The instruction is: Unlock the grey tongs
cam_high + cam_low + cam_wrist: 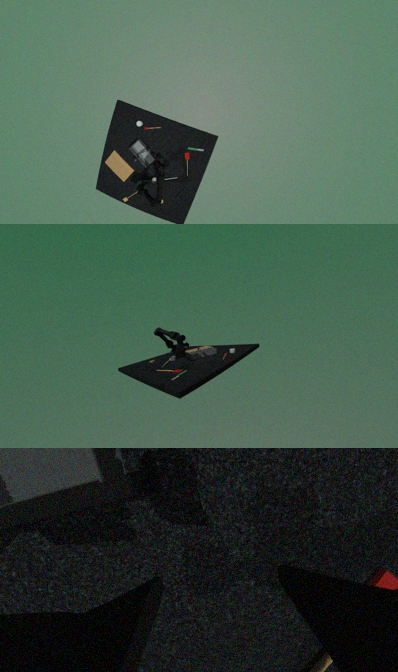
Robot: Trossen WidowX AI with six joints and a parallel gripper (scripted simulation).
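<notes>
Now: gripper tip 2 cm past the grey roasting tin, 28 cm to the right of it and 4 cm above it. Also, from my gripper tip: green-handled tool 27 cm ahead, 29 cm to the right, 6 cm below; red-tipped stick 29 cm ahead, 30 cm to the left, 6 cm below; red spatula 9 cm ahead, 24 cm to the right, 6 cm below.
</notes>
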